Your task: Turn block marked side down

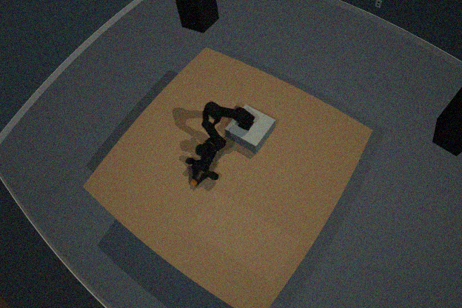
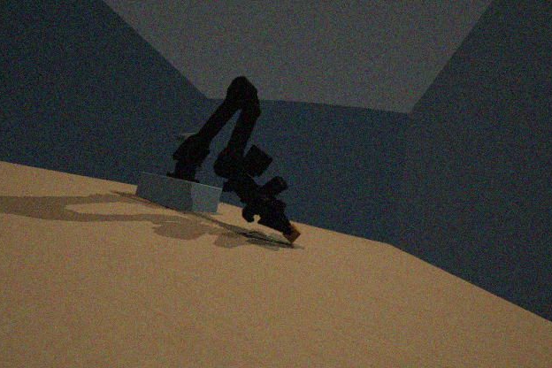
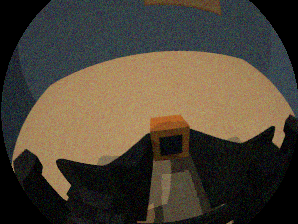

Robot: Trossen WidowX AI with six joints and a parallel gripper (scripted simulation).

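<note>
Right now my gripper tip is 1 cm past the block.
</note>
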